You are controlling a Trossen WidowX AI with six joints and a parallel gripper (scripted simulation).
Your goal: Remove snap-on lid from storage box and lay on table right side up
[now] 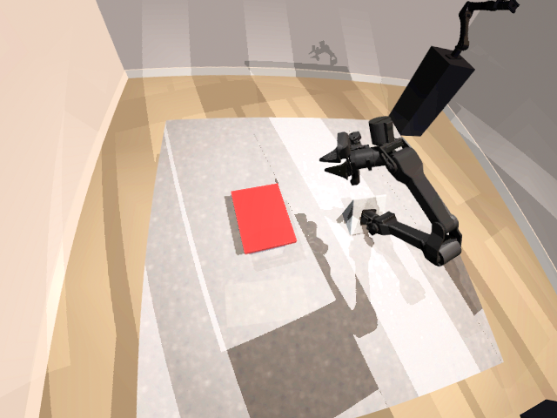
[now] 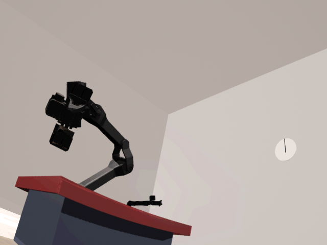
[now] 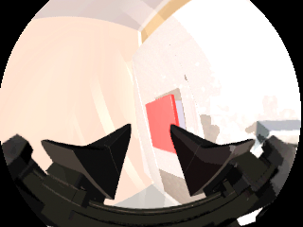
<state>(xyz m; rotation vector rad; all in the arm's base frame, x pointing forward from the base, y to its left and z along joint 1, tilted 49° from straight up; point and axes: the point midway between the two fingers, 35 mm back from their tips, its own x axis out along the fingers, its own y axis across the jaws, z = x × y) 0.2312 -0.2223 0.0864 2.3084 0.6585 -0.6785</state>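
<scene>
Right now the red lid is 19 cm below my gripper tip, 18 cm ahead of it and 7 cm to the left of it. From my gripper tip the other things lie so: storage box (23 cm below, 18 cm ahead, 7 cm to the left).
</scene>
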